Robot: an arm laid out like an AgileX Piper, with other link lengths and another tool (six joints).
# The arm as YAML. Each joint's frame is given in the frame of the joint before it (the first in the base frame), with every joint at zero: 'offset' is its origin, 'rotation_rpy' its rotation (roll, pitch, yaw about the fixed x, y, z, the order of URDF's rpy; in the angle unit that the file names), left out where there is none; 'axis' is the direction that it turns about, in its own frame. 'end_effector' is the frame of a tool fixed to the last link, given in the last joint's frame.
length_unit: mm
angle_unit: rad
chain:
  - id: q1
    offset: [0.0, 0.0, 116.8]
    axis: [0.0, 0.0, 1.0]
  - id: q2
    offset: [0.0, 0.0, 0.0]
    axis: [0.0, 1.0, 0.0]
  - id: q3
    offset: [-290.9, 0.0, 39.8]
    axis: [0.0, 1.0, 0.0]
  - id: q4
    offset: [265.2, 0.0, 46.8]
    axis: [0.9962, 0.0, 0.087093]
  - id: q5
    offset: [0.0, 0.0, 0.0]
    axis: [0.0, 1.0, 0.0]
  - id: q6
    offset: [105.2, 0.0, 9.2]
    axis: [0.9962, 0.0, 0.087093]
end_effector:
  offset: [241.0, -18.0, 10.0]
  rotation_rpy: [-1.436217, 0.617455, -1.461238]
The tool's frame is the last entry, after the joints.
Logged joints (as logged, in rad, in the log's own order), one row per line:
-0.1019, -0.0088, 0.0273, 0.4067, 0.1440, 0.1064
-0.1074, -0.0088, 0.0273, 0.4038, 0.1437, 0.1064
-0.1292, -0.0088, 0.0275, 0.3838, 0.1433, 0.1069
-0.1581, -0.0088, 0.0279, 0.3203, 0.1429, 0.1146
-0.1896, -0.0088, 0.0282, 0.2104, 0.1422, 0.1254
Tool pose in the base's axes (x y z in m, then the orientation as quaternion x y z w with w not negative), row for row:
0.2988, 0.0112, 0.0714, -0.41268, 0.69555, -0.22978, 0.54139
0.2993, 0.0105, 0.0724, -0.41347, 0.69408, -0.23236, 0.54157
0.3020, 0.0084, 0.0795, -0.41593, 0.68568, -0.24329, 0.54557
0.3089, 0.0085, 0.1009, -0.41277, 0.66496, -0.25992, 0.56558
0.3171, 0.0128, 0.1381, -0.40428, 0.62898, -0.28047, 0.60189
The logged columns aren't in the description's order. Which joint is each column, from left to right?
Columns, left to right: q4, q2, q3, q5, q1, q6.
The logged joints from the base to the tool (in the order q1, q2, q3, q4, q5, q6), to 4 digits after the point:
0.1440, -0.0088, 0.0273, -0.1019, 0.4067, 0.1064
0.1437, -0.0088, 0.0273, -0.1074, 0.4038, 0.1064
0.1433, -0.0088, 0.0275, -0.1292, 0.3838, 0.1069
0.1429, -0.0088, 0.0279, -0.1581, 0.3203, 0.1146
0.1422, -0.0088, 0.0282, -0.1896, 0.2104, 0.1254

